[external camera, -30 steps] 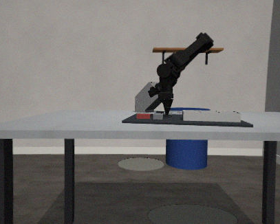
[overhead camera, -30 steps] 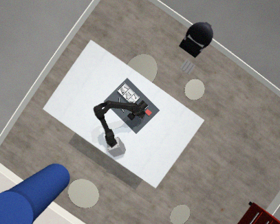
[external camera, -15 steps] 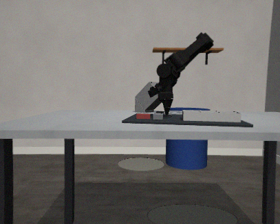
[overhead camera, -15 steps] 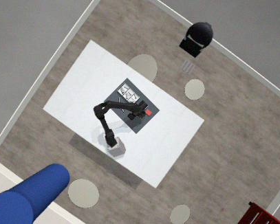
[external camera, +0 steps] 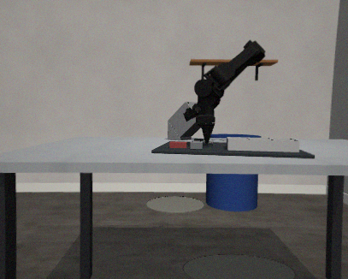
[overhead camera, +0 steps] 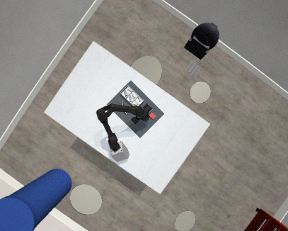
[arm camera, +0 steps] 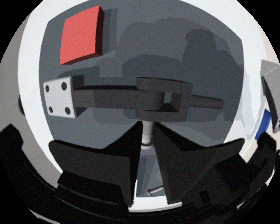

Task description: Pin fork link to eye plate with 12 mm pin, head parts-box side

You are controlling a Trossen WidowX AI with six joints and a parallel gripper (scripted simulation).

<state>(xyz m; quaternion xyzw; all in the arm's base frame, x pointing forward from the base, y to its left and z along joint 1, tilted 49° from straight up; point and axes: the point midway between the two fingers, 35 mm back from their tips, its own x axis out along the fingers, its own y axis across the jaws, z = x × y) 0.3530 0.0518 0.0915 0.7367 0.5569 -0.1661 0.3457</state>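
Right now the grey pin is 30 mm below my hand. Round my hand: dark mat (10 mm behind, 70 mm to the left, 50 mm below); fork link (20 mm behind, 30 mm to the right, 30 mm below); eye plate (20 mm ahead, 30 mm to the right, 30 mm below).
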